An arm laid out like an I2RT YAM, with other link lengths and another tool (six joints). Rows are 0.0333 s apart.
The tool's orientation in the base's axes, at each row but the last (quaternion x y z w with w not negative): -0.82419 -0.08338 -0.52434 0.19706; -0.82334 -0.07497 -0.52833 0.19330; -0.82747 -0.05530 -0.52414 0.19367; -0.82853 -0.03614 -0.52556 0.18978
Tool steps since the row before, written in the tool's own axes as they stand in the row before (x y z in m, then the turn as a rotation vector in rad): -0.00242 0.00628 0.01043 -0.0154 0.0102 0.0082; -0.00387 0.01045 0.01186 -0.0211 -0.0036 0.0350; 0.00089 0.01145 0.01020 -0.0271 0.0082 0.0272; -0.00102 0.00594 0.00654 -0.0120 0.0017 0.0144
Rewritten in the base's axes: 0.00978 -0.00124 -0.00755 0.0036 -0.0048 -0.0193; 0.01173 -0.00452 -0.01033 0.0192 0.0189 -0.0310; 0.01240 -0.00676 -0.00605 0.0134 0.0058 -0.0365; 0.00669 -0.00305 -0.00500 0.0074 0.0052 -0.0165
